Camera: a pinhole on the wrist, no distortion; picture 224 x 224 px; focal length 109.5 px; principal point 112.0 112.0 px. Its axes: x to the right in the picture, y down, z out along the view. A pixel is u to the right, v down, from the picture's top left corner.
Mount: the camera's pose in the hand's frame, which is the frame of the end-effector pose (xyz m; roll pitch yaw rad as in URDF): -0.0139 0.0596 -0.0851 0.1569 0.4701 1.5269
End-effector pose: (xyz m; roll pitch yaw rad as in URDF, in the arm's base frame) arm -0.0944 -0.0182 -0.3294 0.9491 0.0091 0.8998
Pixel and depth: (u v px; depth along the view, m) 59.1 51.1 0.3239
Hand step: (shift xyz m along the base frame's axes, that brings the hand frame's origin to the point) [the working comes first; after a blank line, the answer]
In the camera's frame: -0.1565 -0.1801 0.3239

0.2714 0.0600 0.1756
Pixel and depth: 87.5 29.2 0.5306
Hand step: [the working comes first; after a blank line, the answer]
In the camera's frame: -0.1187 -0.4012 0.5306

0.4711 0.2292 0.3322
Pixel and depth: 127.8 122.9 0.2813
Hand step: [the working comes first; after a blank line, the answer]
In the camera's frame: 0.0406 0.0280 0.2813

0.0002 0.0152 0.2672
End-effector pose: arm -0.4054 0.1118 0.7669 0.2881 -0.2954 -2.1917
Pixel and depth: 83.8 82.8 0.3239
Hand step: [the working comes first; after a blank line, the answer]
In the camera's frame: -0.0834 -0.0864 0.3239

0.0128 -0.0663 0.2756
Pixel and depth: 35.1 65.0 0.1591
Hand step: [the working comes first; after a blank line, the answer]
In the camera's frame: -0.1117 -0.0683 0.1591

-0.0309 -0.0331 0.1166
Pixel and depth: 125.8 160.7 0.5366
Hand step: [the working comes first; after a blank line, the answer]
In the camera's frame: 0.0676 0.2387 0.5366

0.3749 0.0831 0.4178
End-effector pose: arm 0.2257 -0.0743 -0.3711 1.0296 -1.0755 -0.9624
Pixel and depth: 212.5 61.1 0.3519
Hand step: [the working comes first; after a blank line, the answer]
In the camera's frame: 0.3230 -0.1636 0.3519

0.0026 0.3486 0.4055
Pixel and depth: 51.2 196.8 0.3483
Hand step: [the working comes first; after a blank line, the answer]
In the camera's frame: -0.1934 0.2697 0.3483

-0.3956 0.1123 -0.0845
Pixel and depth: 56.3 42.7 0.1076
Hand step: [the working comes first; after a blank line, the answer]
In the camera's frame: -0.0547 -0.0681 0.1076

-0.0055 0.0159 0.0881
